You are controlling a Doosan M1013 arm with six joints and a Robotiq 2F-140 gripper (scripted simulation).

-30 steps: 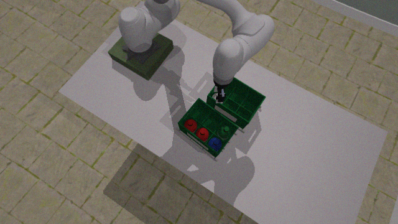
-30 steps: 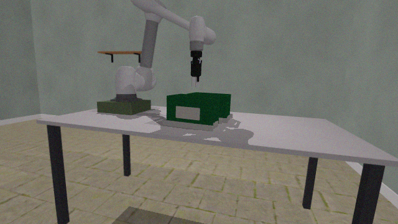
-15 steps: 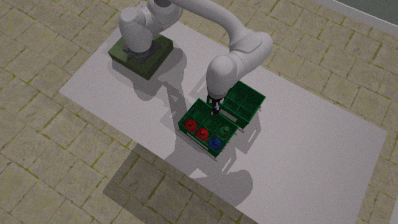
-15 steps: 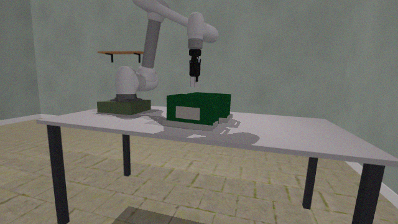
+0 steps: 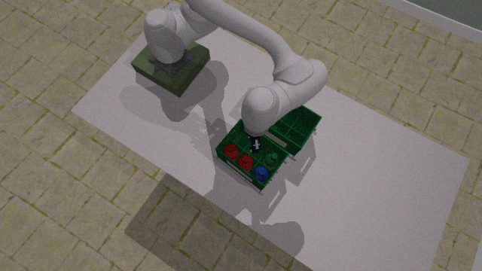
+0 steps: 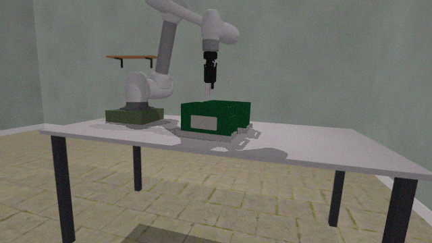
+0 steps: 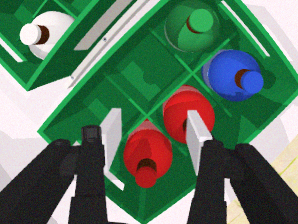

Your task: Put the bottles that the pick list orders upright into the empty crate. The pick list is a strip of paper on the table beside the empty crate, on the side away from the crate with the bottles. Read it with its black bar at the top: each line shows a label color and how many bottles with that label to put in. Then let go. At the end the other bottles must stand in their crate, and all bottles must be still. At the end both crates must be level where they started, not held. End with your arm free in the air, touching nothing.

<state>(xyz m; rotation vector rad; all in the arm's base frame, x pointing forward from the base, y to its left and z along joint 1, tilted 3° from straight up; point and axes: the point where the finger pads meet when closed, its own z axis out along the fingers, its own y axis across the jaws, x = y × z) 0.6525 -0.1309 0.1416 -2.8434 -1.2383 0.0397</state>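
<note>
Right now my hand is 10 cm short of the blue bottle, 5 cm to the left of it and 17 cm above it. From my hand the other things lie so: green-capped bottle (10 cm ahead, 4 cm to the left, 17 cm below); pick list (5 cm ahead, 37 cm to the left, 25 cm below); white-capped bottle (5 cm behind, 17 cm to the left, 17 cm below).
</note>
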